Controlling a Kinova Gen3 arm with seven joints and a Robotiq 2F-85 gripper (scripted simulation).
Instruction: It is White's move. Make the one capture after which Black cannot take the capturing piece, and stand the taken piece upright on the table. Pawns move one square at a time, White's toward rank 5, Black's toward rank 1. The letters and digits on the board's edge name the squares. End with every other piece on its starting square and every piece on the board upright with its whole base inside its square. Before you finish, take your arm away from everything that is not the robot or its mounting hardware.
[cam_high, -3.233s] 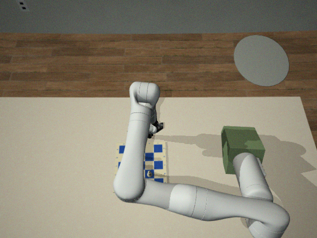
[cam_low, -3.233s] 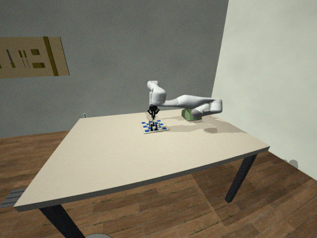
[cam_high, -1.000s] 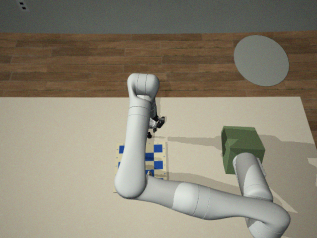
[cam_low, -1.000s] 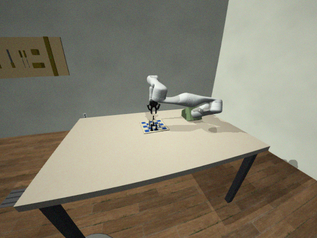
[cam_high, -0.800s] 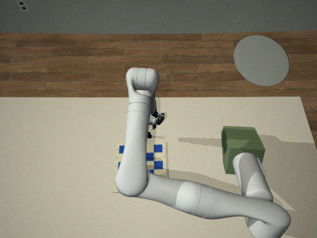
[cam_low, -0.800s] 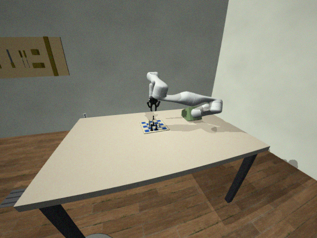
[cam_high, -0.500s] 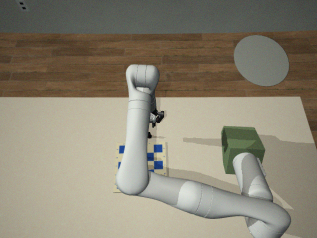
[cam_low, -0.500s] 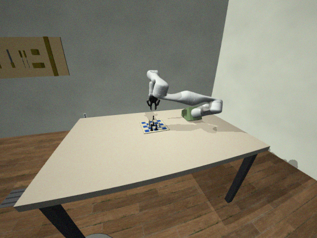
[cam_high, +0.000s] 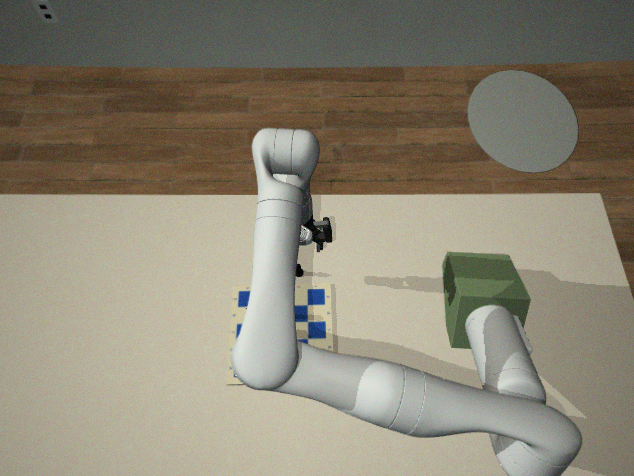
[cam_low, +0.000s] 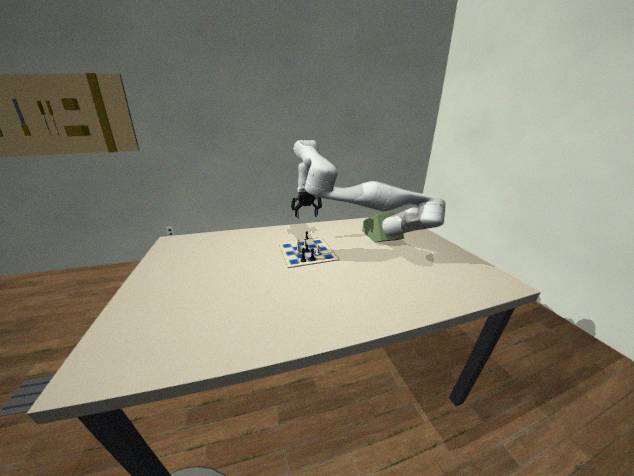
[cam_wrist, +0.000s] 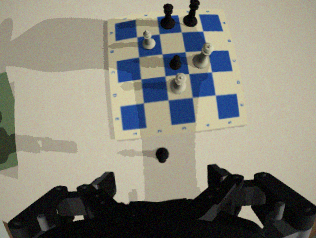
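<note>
The blue-and-cream chessboard is 2 cm ahead of my hand, 14 cm to the left of it and 12 cm below it. Also, from my hand: white piece 3 cm behind, 18 cm to the left, 9 cm below.
</note>
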